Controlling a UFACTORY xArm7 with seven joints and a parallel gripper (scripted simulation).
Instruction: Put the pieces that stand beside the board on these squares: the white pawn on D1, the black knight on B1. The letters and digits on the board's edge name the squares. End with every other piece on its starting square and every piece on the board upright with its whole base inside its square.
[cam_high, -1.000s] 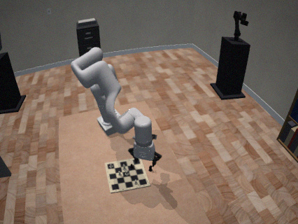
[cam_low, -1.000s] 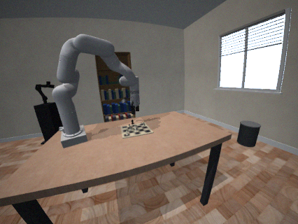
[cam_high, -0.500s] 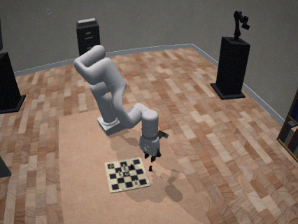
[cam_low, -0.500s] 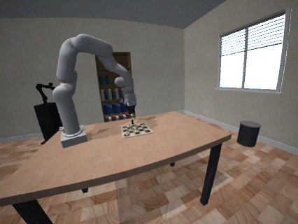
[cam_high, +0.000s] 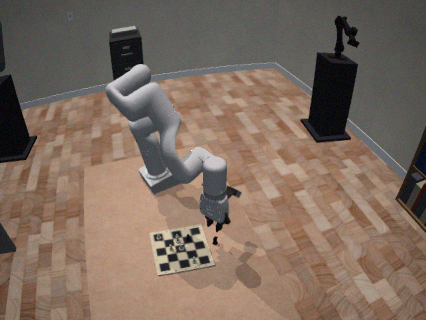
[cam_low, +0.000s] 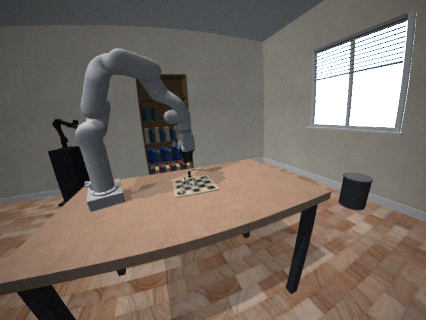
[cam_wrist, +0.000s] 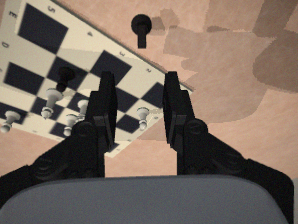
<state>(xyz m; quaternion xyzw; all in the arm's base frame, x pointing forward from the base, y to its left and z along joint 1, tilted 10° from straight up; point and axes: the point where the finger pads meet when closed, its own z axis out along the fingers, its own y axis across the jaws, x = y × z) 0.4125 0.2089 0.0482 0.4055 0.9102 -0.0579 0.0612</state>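
Now: the black knight 10 cm below my hand. Also, from my hand: chessboard 14 cm to the right, 11 cm below, 1 cm ahead.
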